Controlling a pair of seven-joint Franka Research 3 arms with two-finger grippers.
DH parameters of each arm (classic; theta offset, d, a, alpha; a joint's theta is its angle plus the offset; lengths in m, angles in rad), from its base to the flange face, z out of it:
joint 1: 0 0.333 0 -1.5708
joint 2: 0 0 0 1.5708
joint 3: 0 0.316 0.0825 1.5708
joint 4: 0 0 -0.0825 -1.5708
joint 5: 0 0.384 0 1.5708
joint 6: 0 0 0.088 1.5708
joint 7: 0 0.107 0 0
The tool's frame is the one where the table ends.
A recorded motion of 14 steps. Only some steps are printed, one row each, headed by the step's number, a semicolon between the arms.
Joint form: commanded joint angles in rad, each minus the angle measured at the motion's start. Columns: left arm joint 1, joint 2, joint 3, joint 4, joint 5, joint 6, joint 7; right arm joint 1, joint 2, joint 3, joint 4, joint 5, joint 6, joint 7.
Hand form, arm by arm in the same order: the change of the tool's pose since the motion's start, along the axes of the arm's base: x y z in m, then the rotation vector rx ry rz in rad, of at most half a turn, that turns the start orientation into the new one. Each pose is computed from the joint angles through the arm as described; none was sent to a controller.
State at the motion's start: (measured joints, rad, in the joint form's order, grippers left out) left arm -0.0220 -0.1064 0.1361 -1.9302 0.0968 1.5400 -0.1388; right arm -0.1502 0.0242 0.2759 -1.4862 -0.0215 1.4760 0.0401
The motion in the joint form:
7: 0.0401 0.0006 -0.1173 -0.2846 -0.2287 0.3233 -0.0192; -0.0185 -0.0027 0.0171 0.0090 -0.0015 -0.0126 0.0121
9: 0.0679 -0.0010 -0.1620 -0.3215 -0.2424 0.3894 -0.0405; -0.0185 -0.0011 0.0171 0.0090 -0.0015 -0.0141 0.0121
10: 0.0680 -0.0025 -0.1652 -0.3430 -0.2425 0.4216 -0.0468; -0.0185 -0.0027 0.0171 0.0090 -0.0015 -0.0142 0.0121
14: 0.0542 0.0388 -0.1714 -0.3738 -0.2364 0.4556 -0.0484; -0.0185 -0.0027 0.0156 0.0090 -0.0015 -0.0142 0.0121
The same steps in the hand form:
7: -0.0107 -0.0615 -0.1069 -0.1850 -0.0537 0.0349; -0.0021 -0.0011 0.0046 -0.0023 0.0004 -0.0139
9: -0.0119 -0.0697 -0.1180 -0.1815 -0.0827 0.0511; -0.0018 -0.0012 0.0036 -0.0023 0.0035 -0.0139
10: -0.0138 -0.0707 -0.1245 -0.1772 -0.0944 0.0569; -0.0023 -0.0012 0.0045 -0.0025 0.0020 -0.0139
14: -0.0168 -0.0792 -0.1551 -0.1698 -0.0544 0.0419; -0.0022 -0.0020 0.0044 -0.0026 0.0020 -0.0154

